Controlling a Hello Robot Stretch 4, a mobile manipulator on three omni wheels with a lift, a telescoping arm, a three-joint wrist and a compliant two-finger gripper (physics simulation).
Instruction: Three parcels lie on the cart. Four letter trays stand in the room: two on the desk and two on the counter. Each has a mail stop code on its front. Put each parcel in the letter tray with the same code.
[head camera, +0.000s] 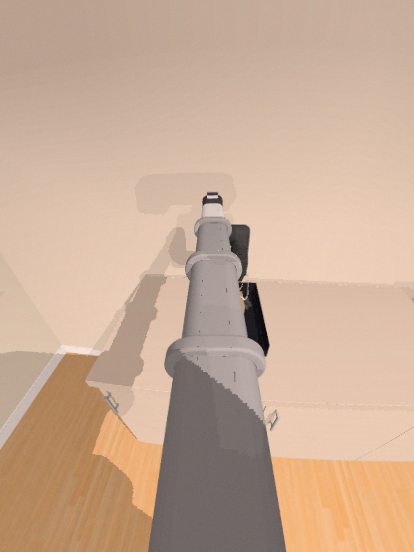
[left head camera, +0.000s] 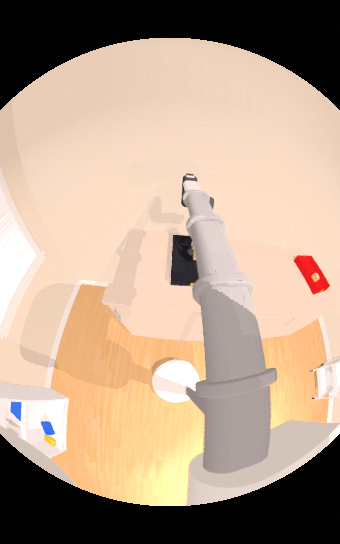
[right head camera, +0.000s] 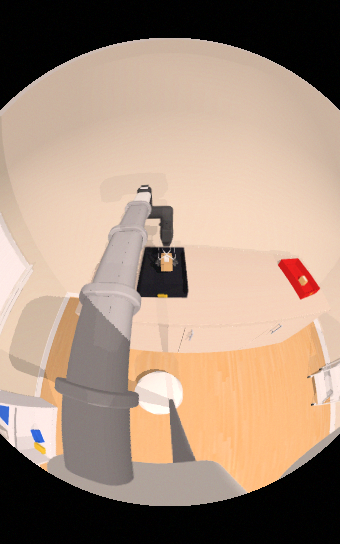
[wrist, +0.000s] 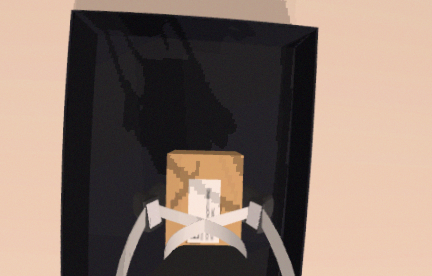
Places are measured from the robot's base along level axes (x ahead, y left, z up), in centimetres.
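Where they show: gripper, fingertip midpoint: (right head camera: 166, 265) (wrist: 203, 198); robot's base at its link origin: (left head camera: 174, 379) (right head camera: 159, 391).
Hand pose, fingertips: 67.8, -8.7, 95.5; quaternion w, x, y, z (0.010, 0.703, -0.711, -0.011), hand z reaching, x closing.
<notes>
Things, the pixels of their top centre, and the offset from my fingertips, as dx, dy, dz. "spot": a spot on its surface instead. Level surfaces: height alone.
- brown parcel at its top centre: (wrist: 204, 211) (right head camera: 166, 257) +0.3, -0.1, +5.1
- black letter tray at its top centre: (wrist: 186, 186) (head camera: 229, 308) (right head camera: 162, 264) (left head camera: 193, 253) +1.0, +1.7, -0.7
- beige counter at its surface level: dz -7.2
- small yellow code tag at a spot on its surface: (right head camera: 162, 295) spot: -16.2, +2.2, -5.6
- red letter tray at its top centre: (right head camera: 301, 273) (left head camera: 314, 270) -8.3, -102.0, -0.9
- wood floor at its surface level: dz -98.2
My gripper (wrist: 203, 198) (right head camera: 167, 259) is shut on a brown parcel (wrist: 204, 169) (right head camera: 166, 265) with a white label. It holds the parcel over the inside of a black letter tray (wrist: 115, 105) (right head camera: 149, 283) (left head camera: 180, 273) (head camera: 257, 320) on the beige counter (right head camera: 243, 291) (head camera: 335, 345). The tray has a small yellow code tag (right head camera: 162, 295) on its front. A red letter tray (right head camera: 292, 272) (left head camera: 307, 267) stands on the counter to the right with a parcel (right head camera: 302, 279) (left head camera: 315, 277) in it. My arm hides most of the black tray in the head view.
The wall rises right behind the counter. Counter drawers with handles (head camera: 272, 420) face the wood floor (right head camera: 243, 405). A white shelf unit (left head camera: 36, 421) with blue and yellow things stands at the lower left. A white cart (right head camera: 325, 384) shows at the right edge.
</notes>
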